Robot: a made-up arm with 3 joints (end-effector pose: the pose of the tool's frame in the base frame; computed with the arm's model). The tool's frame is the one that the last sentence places. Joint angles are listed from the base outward.
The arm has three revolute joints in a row. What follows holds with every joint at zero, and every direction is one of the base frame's.
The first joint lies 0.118 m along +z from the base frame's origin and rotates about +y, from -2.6 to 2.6 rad.
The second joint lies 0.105 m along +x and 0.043 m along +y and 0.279 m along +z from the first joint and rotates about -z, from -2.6 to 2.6 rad.
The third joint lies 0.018 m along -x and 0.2 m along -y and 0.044 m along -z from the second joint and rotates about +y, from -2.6 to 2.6 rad.
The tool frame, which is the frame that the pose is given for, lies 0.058 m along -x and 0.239 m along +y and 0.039 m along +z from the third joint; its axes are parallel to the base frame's.
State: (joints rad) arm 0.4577 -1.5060 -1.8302
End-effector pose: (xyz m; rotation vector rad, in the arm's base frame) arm 0.1316 0.0048 0.2415 1.4645 -1.0877 0.6661
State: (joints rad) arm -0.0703 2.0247 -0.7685
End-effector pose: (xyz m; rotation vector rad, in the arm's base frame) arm 0.1620 0.1039 0.3527 -0.7065 -0.5255 -1.9409
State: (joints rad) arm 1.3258 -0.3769 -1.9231
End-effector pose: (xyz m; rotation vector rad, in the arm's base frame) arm 0.1763 0.0665 0.1018 0.3820 -0.5901 -0.0205
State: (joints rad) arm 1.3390 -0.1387 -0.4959
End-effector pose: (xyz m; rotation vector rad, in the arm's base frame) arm 0.2382 0.0695 0.1610 0.1135 0.8417 0.0869
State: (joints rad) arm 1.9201 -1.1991 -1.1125
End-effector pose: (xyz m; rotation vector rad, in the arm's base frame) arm 0.1744 -0.0161 0.0118 1.2270 0.7064 0.0669
